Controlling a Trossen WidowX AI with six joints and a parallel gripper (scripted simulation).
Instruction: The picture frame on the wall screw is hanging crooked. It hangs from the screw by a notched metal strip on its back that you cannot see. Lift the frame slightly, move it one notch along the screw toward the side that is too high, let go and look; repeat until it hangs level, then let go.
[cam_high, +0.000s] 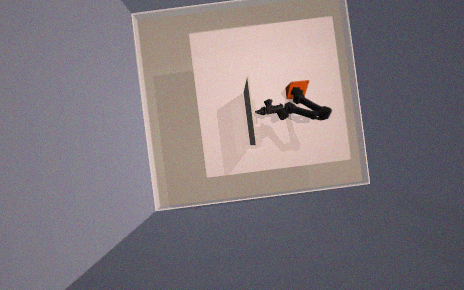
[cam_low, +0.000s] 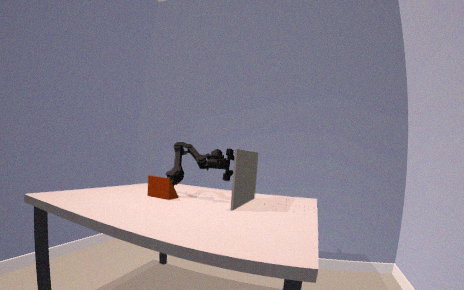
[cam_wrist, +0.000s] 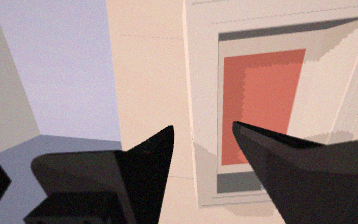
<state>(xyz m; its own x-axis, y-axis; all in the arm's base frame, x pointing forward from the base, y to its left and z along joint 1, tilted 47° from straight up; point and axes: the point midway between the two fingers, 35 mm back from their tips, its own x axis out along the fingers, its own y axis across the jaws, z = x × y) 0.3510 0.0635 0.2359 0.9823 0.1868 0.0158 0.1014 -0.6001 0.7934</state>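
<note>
Now: the picture frame 1 cm ahead of my gripper tip, 1 cm to the right of it and 5 cm below it. Also, from my gripper tip: wall panel: 2 cm ahead, 1 cm to the left, 6 cm below.
</note>
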